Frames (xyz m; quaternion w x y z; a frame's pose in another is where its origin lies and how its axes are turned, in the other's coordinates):
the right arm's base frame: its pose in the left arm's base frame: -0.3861 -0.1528 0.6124 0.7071 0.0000 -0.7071 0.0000
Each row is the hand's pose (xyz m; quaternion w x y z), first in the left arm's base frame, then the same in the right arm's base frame.
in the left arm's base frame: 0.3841 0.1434 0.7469 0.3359 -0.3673 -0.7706 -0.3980
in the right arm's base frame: 0.1345 0.2962 -0.7702 0.7824 -0.5412 -0.3074 -0.0217
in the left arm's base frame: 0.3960 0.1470 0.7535 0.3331 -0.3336 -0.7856 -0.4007
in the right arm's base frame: 0.1411 0.2998 -0.7821 0.7911 -0.5192 -0.3200 -0.0474
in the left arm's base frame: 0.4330 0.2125 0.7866 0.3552 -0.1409 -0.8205 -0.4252
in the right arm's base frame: 0.1742 0.3653 -0.8191 0.8313 -0.4003 -0.3290 -0.2010
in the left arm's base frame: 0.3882 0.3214 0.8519 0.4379 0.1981 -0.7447 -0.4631
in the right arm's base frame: 0.2395 0.4742 -0.7743 0.8362 -0.1874 -0.2169 -0.4675
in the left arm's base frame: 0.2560 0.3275 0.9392 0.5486 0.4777 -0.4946 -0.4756
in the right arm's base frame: 0.3268 0.4803 -0.6421 0.7377 0.0015 0.0382 -0.6741
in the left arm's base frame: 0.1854 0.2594 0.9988 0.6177 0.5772 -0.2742 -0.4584
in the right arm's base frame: 0.3864 0.4122 -0.5715 0.6307 0.0840 0.2429 -0.7323
